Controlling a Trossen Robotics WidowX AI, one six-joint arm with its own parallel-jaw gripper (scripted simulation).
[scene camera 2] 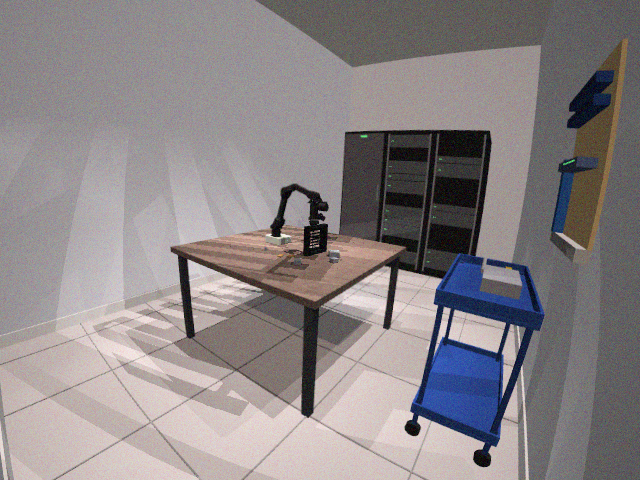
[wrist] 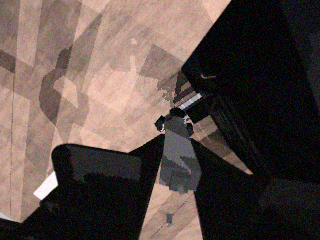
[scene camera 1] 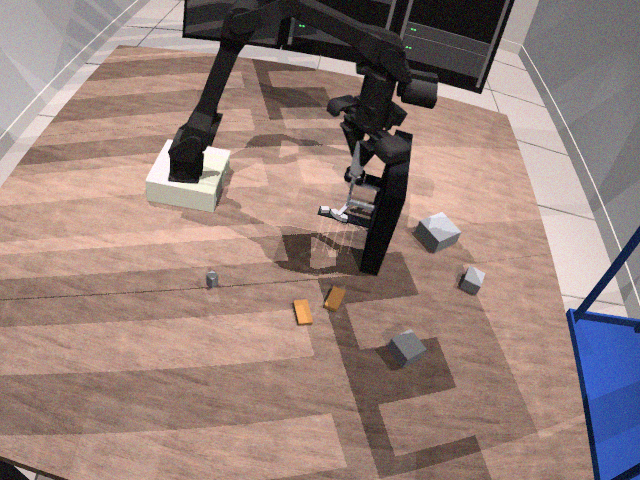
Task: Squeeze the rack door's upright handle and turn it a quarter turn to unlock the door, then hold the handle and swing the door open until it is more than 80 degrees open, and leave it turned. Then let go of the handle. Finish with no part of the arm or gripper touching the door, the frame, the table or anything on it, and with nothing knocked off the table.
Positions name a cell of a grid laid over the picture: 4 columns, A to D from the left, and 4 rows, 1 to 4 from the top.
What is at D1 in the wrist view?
A black rack.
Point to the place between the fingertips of my gripper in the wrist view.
At C3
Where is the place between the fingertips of my gripper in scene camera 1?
At C2
